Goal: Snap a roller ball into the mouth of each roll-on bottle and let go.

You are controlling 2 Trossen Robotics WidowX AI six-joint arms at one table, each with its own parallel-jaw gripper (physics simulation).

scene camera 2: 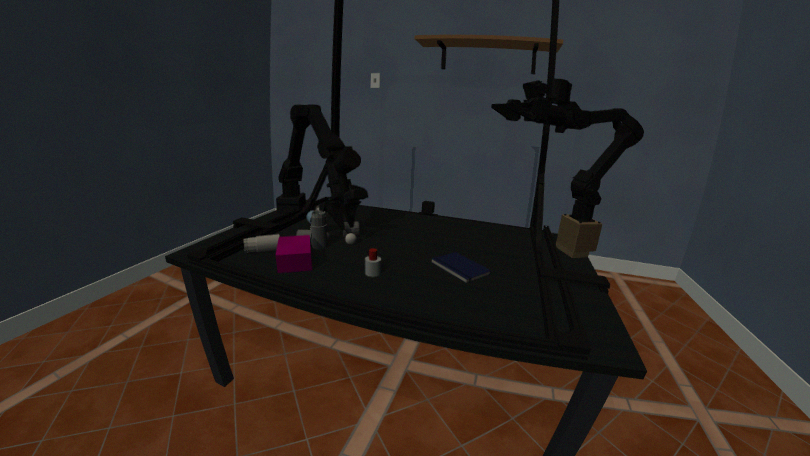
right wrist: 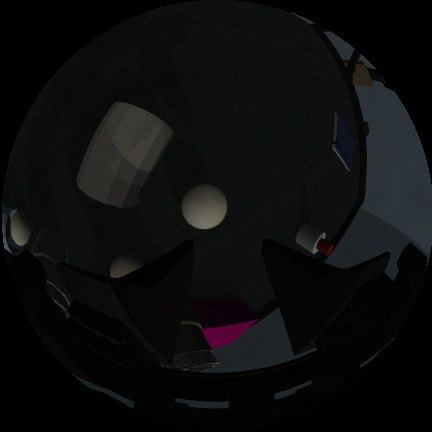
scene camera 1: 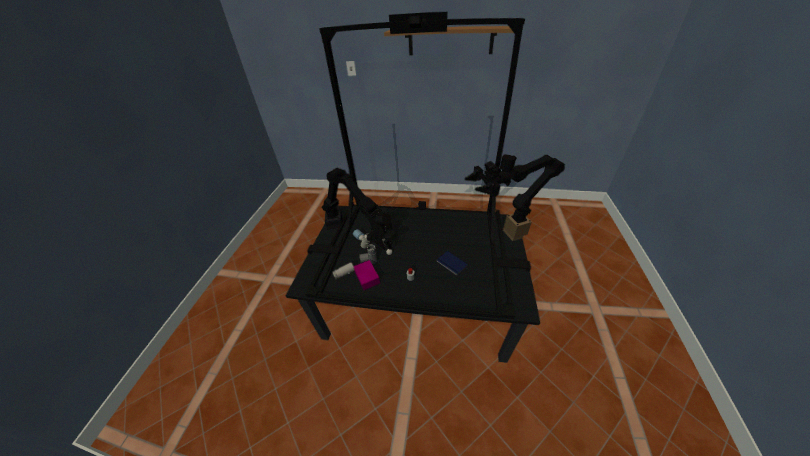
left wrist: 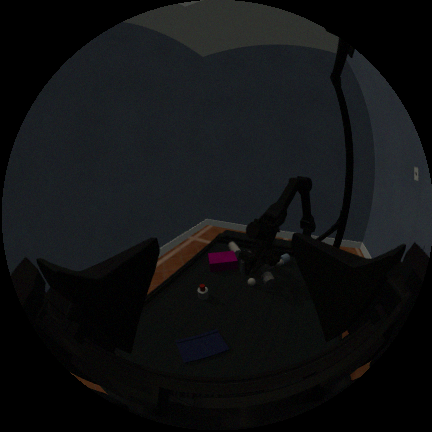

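Seen in the pictures: left gripper, fingertip midpoint: [scene camera 2: 499, 105] [scene camera 1: 469, 184] [left wrist: 226, 243]; right gripper, fingertip midpoint: [scene camera 2: 347, 228] [right wrist: 228, 246] [scene camera 1: 387, 249] [left wrist: 248, 274]; left arm's base at its link origin: [scene camera 2: 581, 218] [scene camera 1: 519, 218]; right arm's base at its link origin: [scene camera 2: 290, 195] [scene camera 1: 332, 215].
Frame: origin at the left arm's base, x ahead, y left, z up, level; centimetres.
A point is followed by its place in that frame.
Observation:
My right gripper [scene camera 1: 384, 243] @[z -6.1, x 74.3, y -10.6 cm] [scene camera 2: 348, 224] @[z -6.1, x 74.3, y -10.6 cm] [right wrist: 228, 246] @[z -6.1, x 74.3, y -10.6 cm] is partly open and empty, low over the table beside a pale roller ball [scene camera 1: 388, 251] @[z -8.4, x 74.0, y -11.0 cm] [scene camera 2: 350, 238] @[z -9.0, x 73.4, y -10.2 cm] [left wrist: 251, 281] @[z -8.5, x 72.2, y -11.6 cm] [right wrist: 204, 206] @[z -8.2, x 73.2, y -12.5 cm]. A second ball [right wrist: 125, 265] @[z -8.9, x 80.6, y -15.0 cm] is partly hidden behind a finger. Another ball [right wrist: 20, 230] sits against a light-blue cylinder [scene camera 1: 357, 232] @[z -7.2, x 87.1, y -31.2 cm] [left wrist: 285, 258] @[z -7.7, x 84.8, y -31.4 cm]. A grey bottle [scene camera 1: 371, 252] @[z -2.8, x 83.4, y -8.2 cm] [scene camera 2: 318, 231] @[z -5.8, x 82.8, y -7.9 cm] stands upright; its mouth is hard to make out. Another bottle [scene camera 1: 363, 241] @[z -4.8, x 85.5, y -19.9 cm] stands behind it, its top unclear. My left gripper [scene camera 1: 475, 182] @[z 31.7, x 35.1, y 0.4 cm] [scene camera 2: 494, 107] @[z 31.7, x 35.1, y 0.4 cm] [left wrist: 226, 243] @[z 31.7, x 35.1, y 0.4 cm] is wide open and empty, raised high.
A grey cylinder [left wrist: 268, 276] @[z -6.9, x 72.4, y -18.7 cm] [right wrist: 125, 155] @[z -6.9, x 73.2, y -18.4 cm] lies near the ball. A magenta box [scene camera 1: 367, 273] @[z -6.6, x 88.3, y 1.4 cm] [scene camera 2: 294, 253] @[z -6.6, x 87.6, y 6.1 cm] and a white cylindrical container [scene camera 1: 343, 270] @[z -7.2, x 99.6, y -5.5 cm] [scene camera 2: 261, 243] @[z -8.1, x 99.4, y -4.7 cm] are near the bottles. A red-topped white bottle [scene camera 1: 410, 274] @[z -7.4, x 68.2, y 9.1 cm] [scene camera 2: 372, 266] @[z -8.7, x 68.1, y 9.8 cm] and a blue book [scene camera 1: 451, 262] @[z -10.3, x 44.8, y 7.2 cm] [scene camera 2: 460, 266] @[z -10.4, x 44.9, y 8.3 cm] lie farther right.

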